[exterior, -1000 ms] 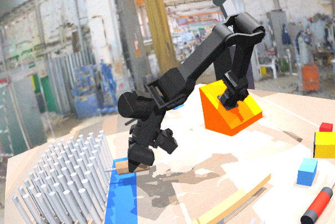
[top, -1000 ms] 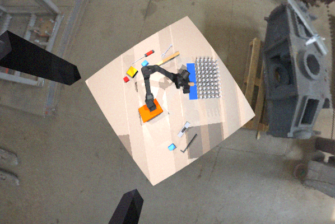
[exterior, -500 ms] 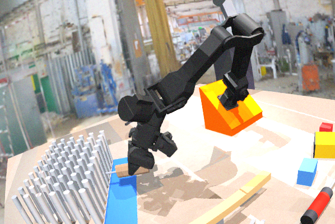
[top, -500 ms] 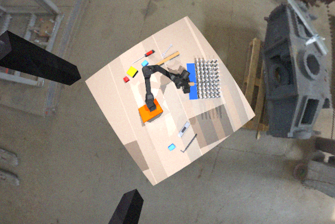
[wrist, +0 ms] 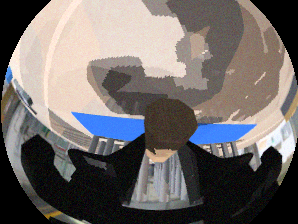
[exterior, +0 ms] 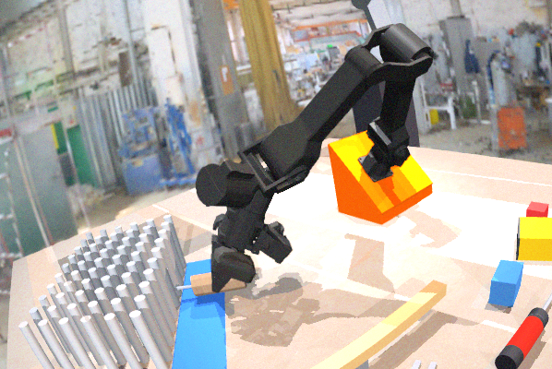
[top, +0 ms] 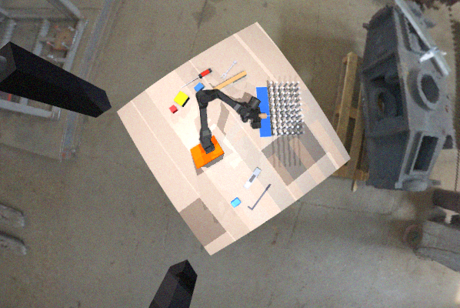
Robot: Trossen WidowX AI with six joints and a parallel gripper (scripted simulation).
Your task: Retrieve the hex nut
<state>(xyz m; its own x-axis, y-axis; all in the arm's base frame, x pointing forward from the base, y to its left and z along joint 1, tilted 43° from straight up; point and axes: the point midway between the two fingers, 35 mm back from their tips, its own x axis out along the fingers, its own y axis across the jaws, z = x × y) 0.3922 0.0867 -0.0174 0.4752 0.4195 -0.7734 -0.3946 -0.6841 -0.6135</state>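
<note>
The blue taped strip is 40 mm ahead of my gripper tip, 20 mm to the left of it and 10 mm below it. The rest, counted from my gripper tip: wrench: 30 mm behind, 420 mm to the left, 10 mm below; then hook tool: 90 mm ahead, 40 mm to the right; then hex nut: 190 mm ahead, 90 mm to the right, 10 mm below.
</note>
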